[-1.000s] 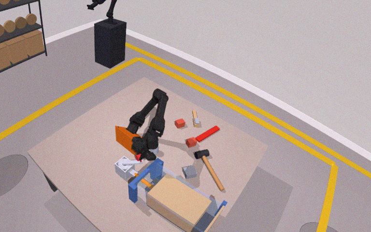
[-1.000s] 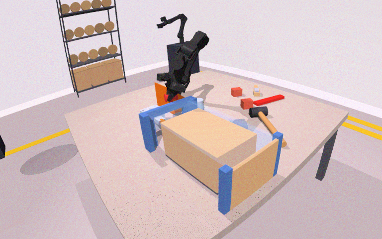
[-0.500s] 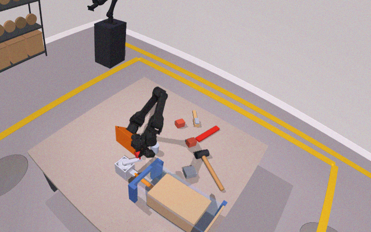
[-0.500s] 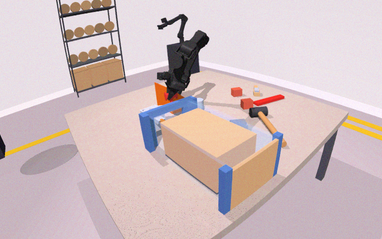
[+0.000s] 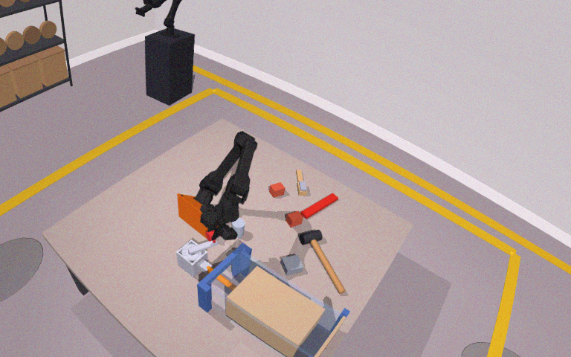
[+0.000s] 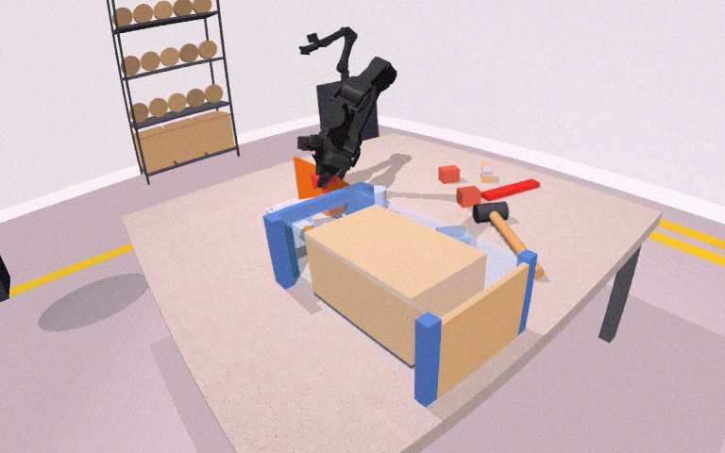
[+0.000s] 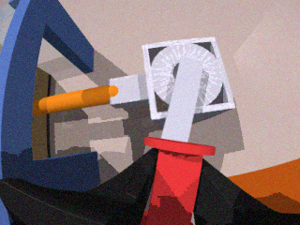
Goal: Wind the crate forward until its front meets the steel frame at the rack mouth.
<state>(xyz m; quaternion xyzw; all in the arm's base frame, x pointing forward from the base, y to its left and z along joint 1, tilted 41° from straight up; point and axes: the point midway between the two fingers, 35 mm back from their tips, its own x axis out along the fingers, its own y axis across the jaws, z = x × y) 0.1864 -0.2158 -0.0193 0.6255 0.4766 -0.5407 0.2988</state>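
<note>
My gripper tip is 30 mm above the winch handle, 20 mm to the left of it and 10 mm past it. From my gripper tip the other things lie so: red knob 20 mm to the left, 10 mm ahead; then grey hand winch 100 mm below, 80 mm to the right, 50 mm behind; then blue steel frame 120 mm ahead, 90 mm to the right, 30 mm below.
</note>
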